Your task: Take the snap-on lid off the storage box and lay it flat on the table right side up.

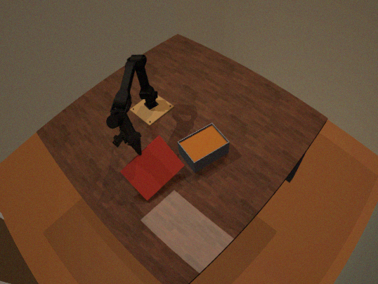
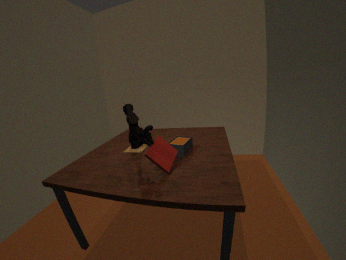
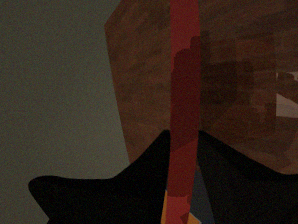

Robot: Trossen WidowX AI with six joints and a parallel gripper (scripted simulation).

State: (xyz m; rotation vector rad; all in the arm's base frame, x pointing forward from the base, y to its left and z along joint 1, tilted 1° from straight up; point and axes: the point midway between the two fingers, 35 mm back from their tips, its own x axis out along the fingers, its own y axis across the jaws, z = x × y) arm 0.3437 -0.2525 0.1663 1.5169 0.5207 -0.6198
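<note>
Now: gripper tip 6 cm short of the lid, 2 cm to the right of it and 6 cm above it. The rest, counted from my gripper tip: storage box (8 cm ahead, 29 cm to the left, 11 cm below).
</note>
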